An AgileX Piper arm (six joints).
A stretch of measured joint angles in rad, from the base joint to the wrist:
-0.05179 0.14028 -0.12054 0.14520 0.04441 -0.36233
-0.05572 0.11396 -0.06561 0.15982 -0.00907 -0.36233
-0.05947 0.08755 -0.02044 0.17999 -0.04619 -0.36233
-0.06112 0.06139 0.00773 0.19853 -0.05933 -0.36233
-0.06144 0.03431 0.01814 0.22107 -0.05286 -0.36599
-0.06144 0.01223 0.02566 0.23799 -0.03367 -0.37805
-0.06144 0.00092 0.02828 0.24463 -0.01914 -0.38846
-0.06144 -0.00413 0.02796 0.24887 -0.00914 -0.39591
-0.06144 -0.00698 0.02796 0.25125 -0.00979 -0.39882
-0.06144 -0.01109 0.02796 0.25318 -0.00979 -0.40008
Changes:
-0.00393 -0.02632 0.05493 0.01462 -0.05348 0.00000
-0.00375 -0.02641 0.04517 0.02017 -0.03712 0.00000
-0.00165 -0.02616 0.02817 0.01854 -0.01314 0.00000
-0.00032 -0.02708 0.01041 0.02254 0.00647 -0.00366
0.00000 -0.02208 0.00752 0.01692 0.01919 -0.01206
0.00000 -0.01131 0.00262 0.00664 0.01453 -0.01041
0.00000 -0.00505 -0.00032 0.00424 0.01000 -0.00745
0.00000 -0.00285 0.00000 0.00238 -0.00065 -0.00291
0.00000 -0.00411 0.00000 0.00193 0.00000 -0.00126

